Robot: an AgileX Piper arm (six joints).
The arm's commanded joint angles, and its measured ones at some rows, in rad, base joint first. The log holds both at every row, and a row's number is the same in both.
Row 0, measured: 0.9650 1.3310 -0.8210 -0.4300 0.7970 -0.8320
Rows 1 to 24, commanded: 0.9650 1.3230 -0.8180 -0.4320 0.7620 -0.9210; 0.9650 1.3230 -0.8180 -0.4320 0.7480 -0.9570; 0.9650 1.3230 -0.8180 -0.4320 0.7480 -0.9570; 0.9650 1.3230 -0.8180 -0.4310 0.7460 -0.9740; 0.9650 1.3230 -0.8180 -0.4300 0.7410 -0.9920; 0.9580 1.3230 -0.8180 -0.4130 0.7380 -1.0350; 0.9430 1.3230 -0.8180 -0.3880 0.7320 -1.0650; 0.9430 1.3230 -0.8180 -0.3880 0.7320 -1.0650; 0.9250 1.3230 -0.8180 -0.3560 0.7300 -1.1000; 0.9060 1.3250 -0.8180 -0.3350 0.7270 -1.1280; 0.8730 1.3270 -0.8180 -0.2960 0.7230 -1.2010; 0.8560 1.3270 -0.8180 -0.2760 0.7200 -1.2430; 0.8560 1.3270 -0.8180 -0.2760 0.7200 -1.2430; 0.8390 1.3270 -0.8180 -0.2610 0.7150 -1.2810; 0.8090 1.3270 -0.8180 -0.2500 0.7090 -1.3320; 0.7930 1.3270 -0.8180 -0.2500 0.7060 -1.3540; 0.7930 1.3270 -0.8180 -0.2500 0.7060 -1.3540; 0.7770 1.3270 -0.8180 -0.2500 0.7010 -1.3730; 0.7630 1.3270 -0.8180 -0.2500 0.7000 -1.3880; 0.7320 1.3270 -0.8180 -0.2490 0.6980 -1.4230; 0.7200 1.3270 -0.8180 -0.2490 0.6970 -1.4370; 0.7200 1.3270 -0.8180 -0.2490 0.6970 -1.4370; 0.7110 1.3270 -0.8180 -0.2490 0.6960 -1.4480; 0.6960 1.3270 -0.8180 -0.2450 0.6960 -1.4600
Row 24, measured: 0.7190 1.3310 -0.8210 -0.2510 0.7230 -1.4220
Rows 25 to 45, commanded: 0.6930 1.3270 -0.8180 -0.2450 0.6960 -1.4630; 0.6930 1.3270 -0.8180 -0.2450 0.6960 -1.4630; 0.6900 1.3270 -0.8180 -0.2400 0.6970 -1.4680; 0.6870 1.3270 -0.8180 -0.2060 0.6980 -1.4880; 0.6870 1.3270 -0.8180 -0.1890 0.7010 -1.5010; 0.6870 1.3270 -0.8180 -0.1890 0.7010 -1.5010; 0.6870 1.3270 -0.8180 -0.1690 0.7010 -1.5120; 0.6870 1.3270 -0.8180 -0.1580 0.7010 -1.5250; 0.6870 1.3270 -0.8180 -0.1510 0.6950 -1.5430; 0.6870 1.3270 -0.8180 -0.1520 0.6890 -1.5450; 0.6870 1.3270 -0.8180 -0.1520 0.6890 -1.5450; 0.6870 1.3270 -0.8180 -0.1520 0.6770 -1.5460; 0.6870 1.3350 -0.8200 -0.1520 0.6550 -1.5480; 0.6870 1.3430 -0.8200 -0.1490 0.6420 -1.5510; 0.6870 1.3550 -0.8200 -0.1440 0.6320 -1.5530; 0.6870 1.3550 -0.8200 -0.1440 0.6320 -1.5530; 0.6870 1.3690 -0.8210 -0.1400 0.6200 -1.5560; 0.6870 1.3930 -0.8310 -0.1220 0.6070 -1.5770; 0.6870 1.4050 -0.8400 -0.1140 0.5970 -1.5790; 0.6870 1.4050 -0.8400 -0.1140 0.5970 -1.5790; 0.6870 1.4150 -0.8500 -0.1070 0.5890 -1.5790
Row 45, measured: 0.6930 1.3910 -0.8240 -0.1330 0.6420 -1.5590
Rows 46 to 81, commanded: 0.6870 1.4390 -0.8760 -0.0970 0.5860 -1.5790; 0.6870 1.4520 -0.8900 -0.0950 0.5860 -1.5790; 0.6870 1.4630 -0.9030 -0.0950 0.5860 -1.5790; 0.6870 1.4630 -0.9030 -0.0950 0.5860 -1.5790; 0.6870 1.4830 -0.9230 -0.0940 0.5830 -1.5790; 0.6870 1.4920 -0.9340 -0.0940 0.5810 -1.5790; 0.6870 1.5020 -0.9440 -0.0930 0.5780 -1.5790; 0.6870 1.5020 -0.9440 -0.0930 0.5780 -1.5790; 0.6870 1.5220 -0.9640 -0.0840 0.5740 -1.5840; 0.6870 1.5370 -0.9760 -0.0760 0.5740 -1.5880; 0.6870 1.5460 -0.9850 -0.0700 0.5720 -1.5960; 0.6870 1.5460 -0.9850 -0.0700 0.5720 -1.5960; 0.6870 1.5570 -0.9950 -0.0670 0.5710 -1.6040; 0.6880 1.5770 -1.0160 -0.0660 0.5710 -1.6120; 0.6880 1.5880 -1.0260 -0.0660 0.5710 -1.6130; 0.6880 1.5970 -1.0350 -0.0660 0.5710 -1.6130; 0.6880 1.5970 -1.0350 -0.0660 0.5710 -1.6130; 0.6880 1.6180 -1.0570 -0.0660 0.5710 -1.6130; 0.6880 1.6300 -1.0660 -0.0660 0.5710 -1.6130; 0.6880 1.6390 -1.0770 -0.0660 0.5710 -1.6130; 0.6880 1.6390 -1.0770 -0.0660 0.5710 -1.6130; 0.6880 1.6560 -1.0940 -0.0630 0.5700 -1.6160; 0.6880 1.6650 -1.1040 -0.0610 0.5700 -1.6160; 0.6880 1.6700 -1.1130 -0.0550 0.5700 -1.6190; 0.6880 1.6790 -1.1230 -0.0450 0.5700 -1.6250; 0.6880 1.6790 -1.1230 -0.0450 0.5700 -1.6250; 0.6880 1.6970 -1.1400 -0.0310 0.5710 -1.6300; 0.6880 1.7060 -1.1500 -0.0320 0.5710 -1.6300; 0.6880 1.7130 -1.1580 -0.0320 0.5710 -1.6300; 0.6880 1.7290 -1.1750 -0.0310 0.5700 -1.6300; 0.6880 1.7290 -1.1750 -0.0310 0.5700 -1.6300; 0.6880 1.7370 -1.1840 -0.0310 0.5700 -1.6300; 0.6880 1.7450 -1.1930 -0.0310 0.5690 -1.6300; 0.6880 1.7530 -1.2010 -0.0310 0.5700 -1.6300; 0.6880 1.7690 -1.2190 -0.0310 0.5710 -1.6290; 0.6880 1.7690 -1.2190 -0.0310 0.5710 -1.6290
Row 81, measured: 0.6930 1.7540 -1.1890 -0.0360 0.5940 -1.6180
